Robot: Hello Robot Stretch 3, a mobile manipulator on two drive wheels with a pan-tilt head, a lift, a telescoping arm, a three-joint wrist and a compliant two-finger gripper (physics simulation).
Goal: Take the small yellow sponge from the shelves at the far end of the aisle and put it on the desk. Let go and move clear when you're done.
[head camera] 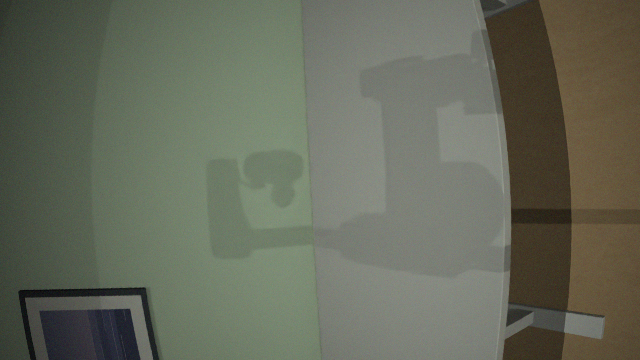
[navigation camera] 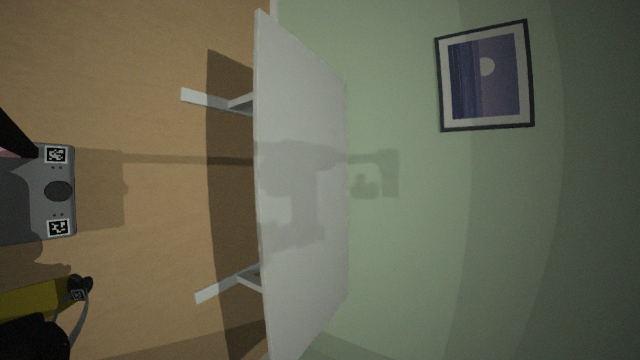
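Seen in the pictures: robot's base, origin of its link: (navigation camera: 58,189).
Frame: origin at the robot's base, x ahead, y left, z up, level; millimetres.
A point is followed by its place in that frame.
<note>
The desk (head camera: 400,315) {z 720, x 789, y 325 mm} (navigation camera: 300,110) {z 720, x 718, y 345 mm} has a white top and pale legs and stands against the green wall. The yellow sponge (navigation camera: 30,300) {z 834, x -21, y -107 mm} shows at the lower left edge of the navigation view, cut off by the frame. My gripper (navigation camera: 62,294) is at the sponge, with one dark fingertip at the sponge's right end; the other fingertip is hidden or outside the frame. The gripper looks shut on the sponge and is held apart from the desk, on the robot's side of its front edge. The gripper does not show in the head view. The shelves do not show.
My grey base (navigation camera: 35,200) {z 160, x -55, y -28 mm} stands on the wooden floor in front of the desk. The desk's feet (navigation camera: 200,97) (head camera: 582,324) reach out over the floor towards the base. A framed picture (head camera: 85,335) {z 1520, x 1243, y 449 mm} (navigation camera: 487,75) {z 1530, x 1233, y 582 mm} hangs on the wall. Shadows of the robot fall across the desk and wall.
</note>
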